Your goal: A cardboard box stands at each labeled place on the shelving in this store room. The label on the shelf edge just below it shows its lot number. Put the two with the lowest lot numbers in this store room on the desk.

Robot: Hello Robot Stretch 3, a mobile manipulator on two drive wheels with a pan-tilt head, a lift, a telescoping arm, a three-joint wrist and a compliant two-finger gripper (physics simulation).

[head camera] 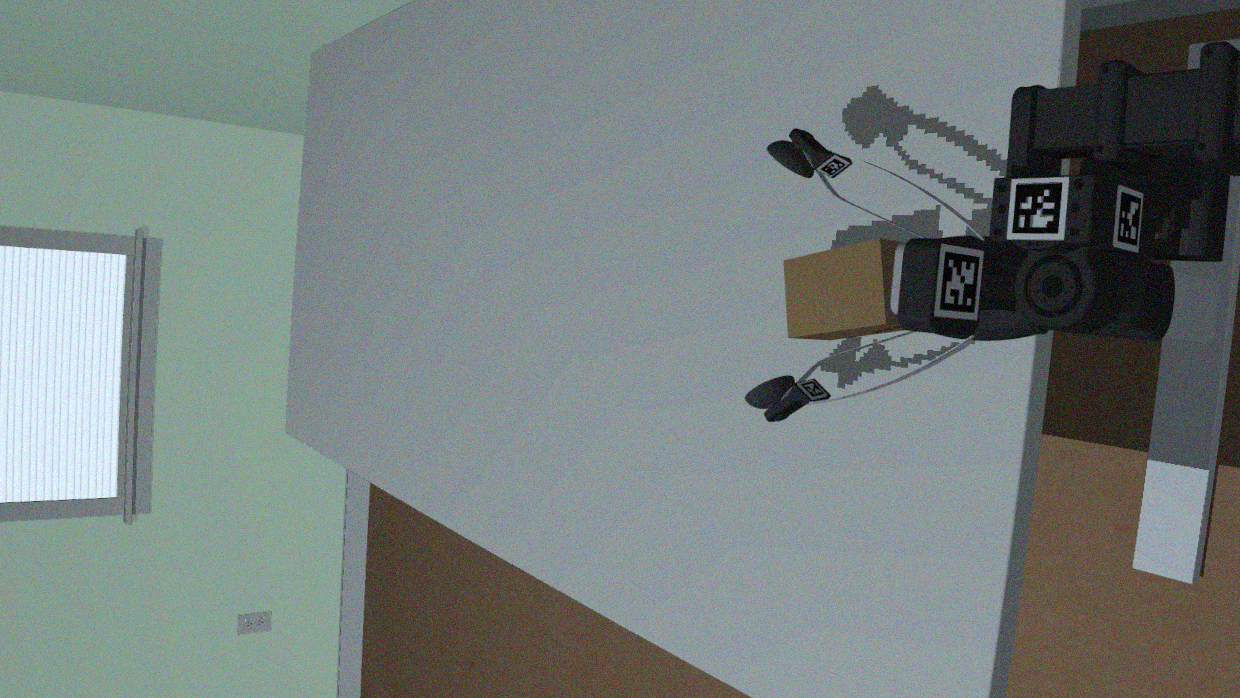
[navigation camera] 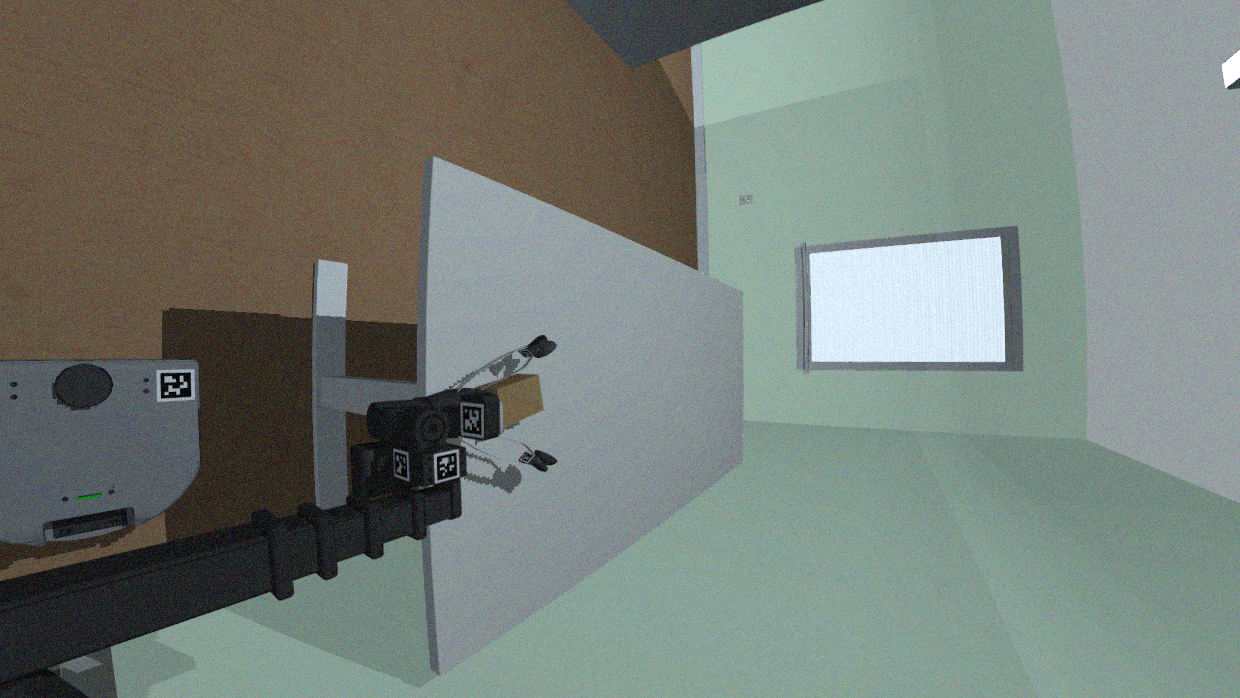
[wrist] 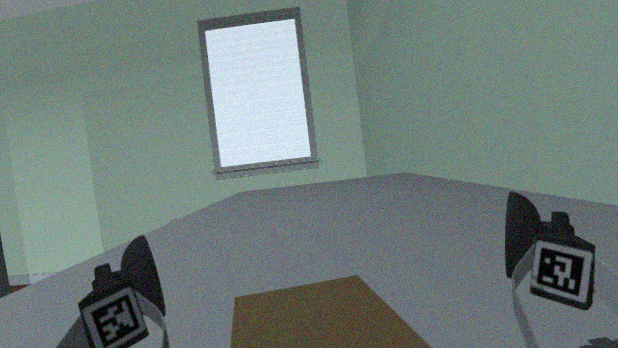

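Pixels of known places: gripper, fingertip midpoint: (head camera: 762, 274) (navigation camera: 553, 402) (wrist: 328, 244); robot's base, origin of the base link: (navigation camera: 85, 383).
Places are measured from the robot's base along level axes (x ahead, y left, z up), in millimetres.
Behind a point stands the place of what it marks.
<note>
My gripper (head camera: 779, 277) @[z 786, x -22, y -530 mm] (navigation camera: 543, 404) @[z 786, x -22, y -530 mm] (wrist: 328, 244) @[z 786, x -22, y -530 mm] is open over the near part of the desk, its two fingers spread wide. A cardboard box (head camera: 837, 290) @[z 770, x -14, y -470 mm] (navigation camera: 520, 397) @[z 771, x -9, y -472 mm] (wrist: 320, 317) @[z 771, x -15, y -484 mm] lies between them, close against the front of the gripper body, with a gap to the finger on each side. The box is low at the pale grey desk (head camera: 520, 303) @[z 721, x 22, y -986 mm] (navigation camera: 624, 346) @[z 721, x 75, y -858 mm] (wrist: 300, 235) @[z 721, x 12, y -846 mm]; whether its underside touches the top I cannot tell. Its near end is hidden by the gripper body in the head view. Shelving and lot labels do not show.
The desk's foot bar (head camera: 1171, 520) (navigation camera: 331, 287) stands below its near edge, beside my base (navigation camera: 104, 450) @[z 160, x -111, y -24 mm]. A window (head camera: 60, 372) @[z 1027, x 366, y -3140 mm] (navigation camera: 906, 299) @[z 1464, x 401, y -3140 mm] (wrist: 257, 95) @[z 1413, x 380, y -3139 mm] is in the green wall beyond. A dark panel (navigation camera: 685, 21) @[z 458, x 1849, y -1922 mm] shows at the top of the navigation view.
</note>
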